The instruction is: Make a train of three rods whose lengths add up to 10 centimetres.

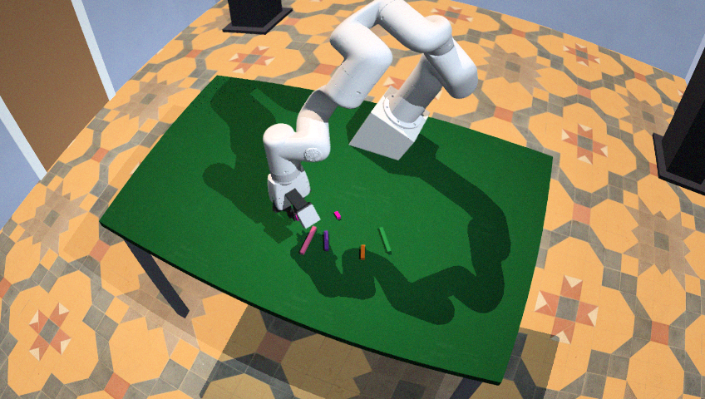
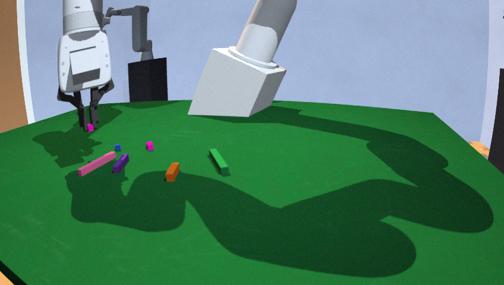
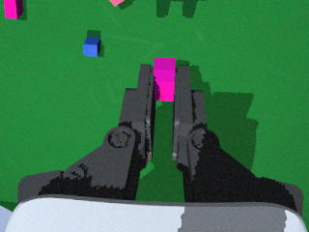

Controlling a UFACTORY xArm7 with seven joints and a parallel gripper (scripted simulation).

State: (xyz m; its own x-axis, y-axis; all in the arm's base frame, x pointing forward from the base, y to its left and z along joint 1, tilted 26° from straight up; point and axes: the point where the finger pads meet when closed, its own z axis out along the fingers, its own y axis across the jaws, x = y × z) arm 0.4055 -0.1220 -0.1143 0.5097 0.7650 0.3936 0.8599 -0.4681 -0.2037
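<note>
The magenta rod is 70 mm behind my hand, 90 mm to the left of it and 70 mm below it. From my hand the other things lie so: purple rod 20 mm ahead, 90 mm to the left, 70 mm below; pink rod 30 mm ahead, 50 mm to the left, 70 mm below; blue rod 50 mm behind, 20 mm to the left, 70 mm below.
</note>
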